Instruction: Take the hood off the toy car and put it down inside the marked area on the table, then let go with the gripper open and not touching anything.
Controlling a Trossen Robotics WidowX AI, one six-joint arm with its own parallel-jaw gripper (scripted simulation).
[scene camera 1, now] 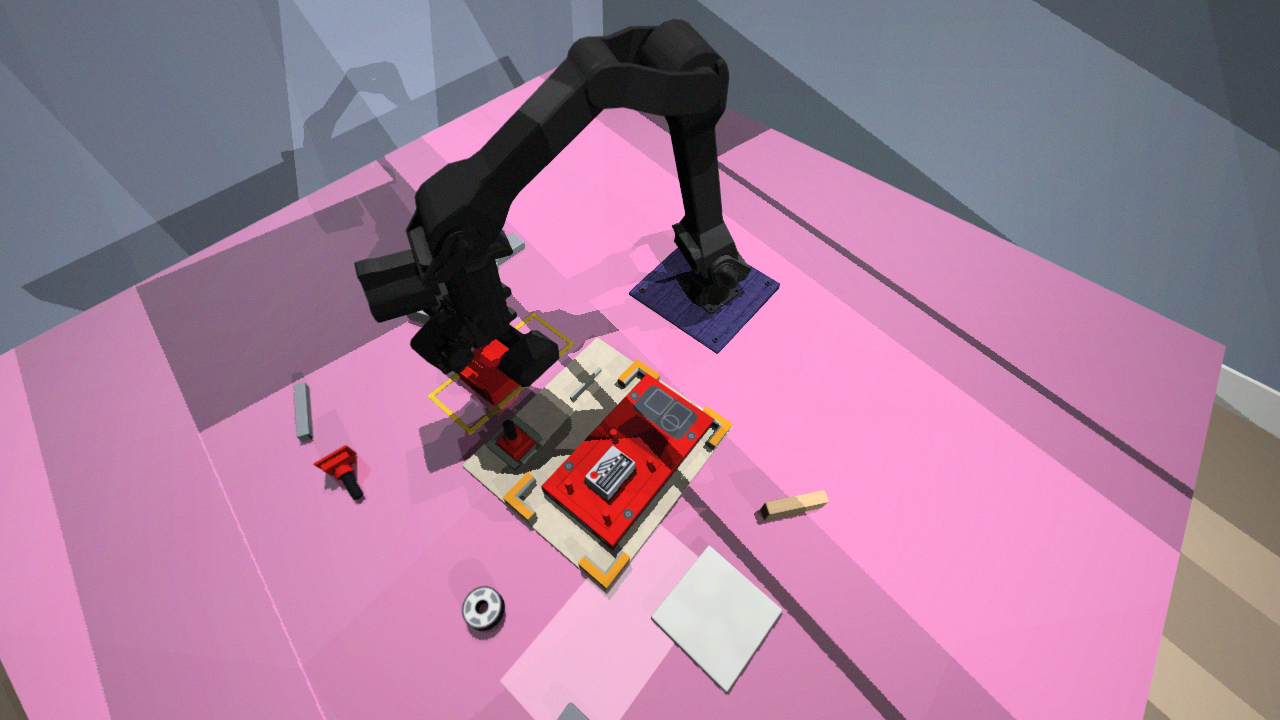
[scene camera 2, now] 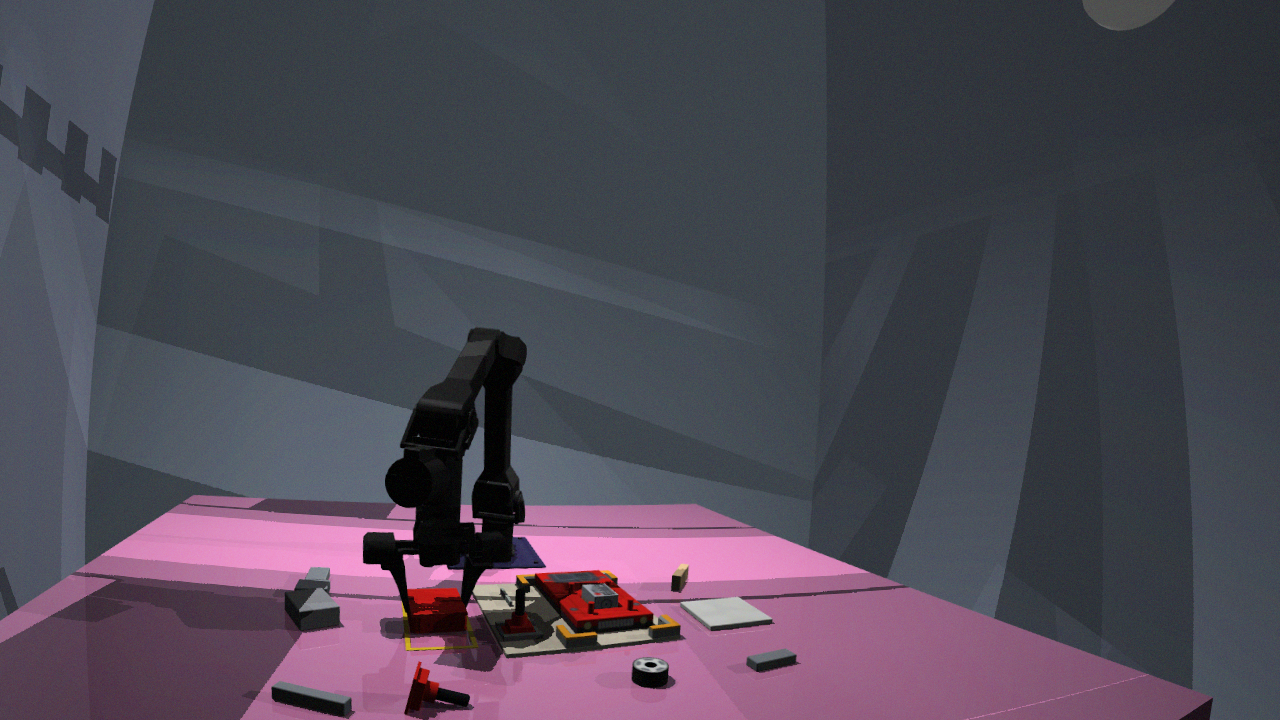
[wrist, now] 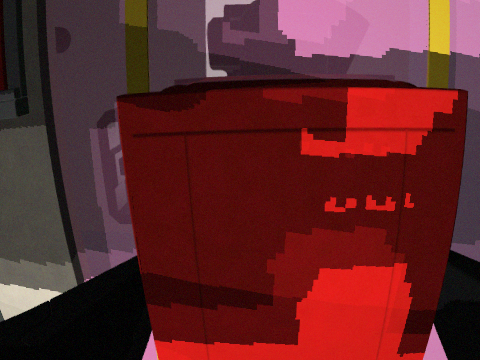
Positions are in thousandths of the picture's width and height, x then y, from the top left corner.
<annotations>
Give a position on a white plate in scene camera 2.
At 571, 851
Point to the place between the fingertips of my gripper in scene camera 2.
At 340, 849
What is my gripper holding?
A hood.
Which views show my gripper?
Scene camera 1, scene camera 2 and the wrist view: all of them.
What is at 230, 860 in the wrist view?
My gripper.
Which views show the hood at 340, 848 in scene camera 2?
Scene camera 1, scene camera 2 and the wrist view: all of them.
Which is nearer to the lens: the hood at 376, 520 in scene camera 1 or the white plate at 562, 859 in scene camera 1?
The white plate.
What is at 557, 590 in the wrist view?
A hood.
</annotations>
